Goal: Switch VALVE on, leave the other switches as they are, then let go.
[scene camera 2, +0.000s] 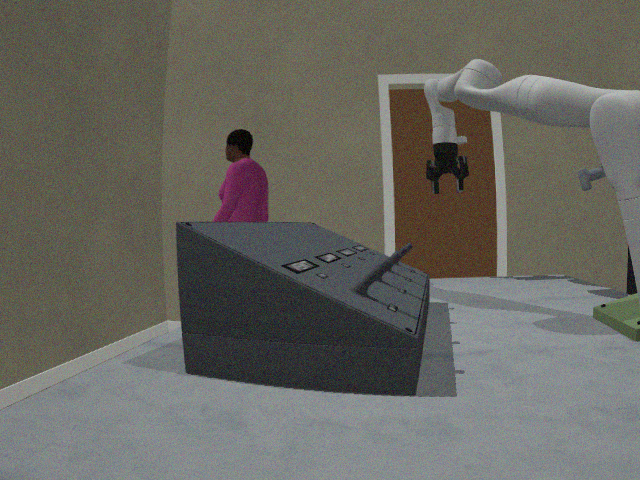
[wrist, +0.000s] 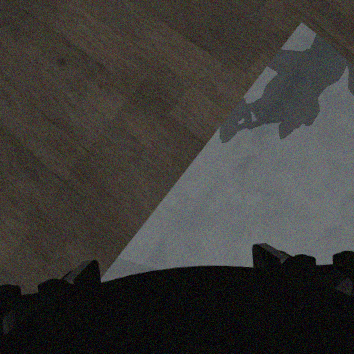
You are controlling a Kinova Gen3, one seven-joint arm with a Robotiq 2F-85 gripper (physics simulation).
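Labels:
Both the wrist view and scene camera 2 show the gripper, and it's the same spot on the gripper at (wrist: 86,274) and at (scene camera 2: 438,186).

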